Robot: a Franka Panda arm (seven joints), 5 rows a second.
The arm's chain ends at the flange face. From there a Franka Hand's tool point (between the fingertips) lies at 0.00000 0.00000 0.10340 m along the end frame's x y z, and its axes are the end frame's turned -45 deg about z.
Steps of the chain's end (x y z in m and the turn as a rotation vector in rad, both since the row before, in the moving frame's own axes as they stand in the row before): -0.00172 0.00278 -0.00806 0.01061 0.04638 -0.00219; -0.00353 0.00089 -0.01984 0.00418 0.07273 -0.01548; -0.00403 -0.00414 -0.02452 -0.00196 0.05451 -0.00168; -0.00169 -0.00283 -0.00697 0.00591 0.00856 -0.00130; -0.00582 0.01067 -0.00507 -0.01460 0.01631 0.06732; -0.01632 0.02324 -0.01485 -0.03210 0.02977 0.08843; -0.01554 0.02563 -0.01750 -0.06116 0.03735 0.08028; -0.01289 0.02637 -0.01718 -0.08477 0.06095 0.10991; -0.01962 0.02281 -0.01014 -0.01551 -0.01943 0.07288; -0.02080 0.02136 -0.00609 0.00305 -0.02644 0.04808; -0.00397 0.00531 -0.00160 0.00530 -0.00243 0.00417; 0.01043 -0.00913 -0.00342 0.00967 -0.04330 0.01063
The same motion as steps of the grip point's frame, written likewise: 0.00099 0.00336 -0.00818 -0.02529 0.04030 -0.00219; 0.00253 0.00310 -0.02011 -0.04847 0.05438 -0.01548; 0.00392 -0.00165 -0.02467 -0.03993 0.03716 -0.00168; 0.00186 -0.00300 -0.00698 -0.00187 0.01023 -0.00130; -0.01161 0.00569 -0.00509 -0.02186 0.00121 0.06732; -0.02834 0.00940 -0.01495 -0.04375 -0.00165 0.08843; -0.03114 0.01425 -0.01777 -0.06966 -0.01684 0.08028; -0.03008 0.02005 -0.01774 -0.10304 -0.01684 0.10991; -0.03254 0.00188 -0.01017 0.00277 -0.02471 0.07288; -0.03147 -0.00180 -0.00613 0.02085 -0.01654 0.04808; -0.00635 0.00038 -0.00160 0.00547 0.00203 0.00417; 0.01139 -0.00297 -0.00352 0.03746 -0.02378 0.01063
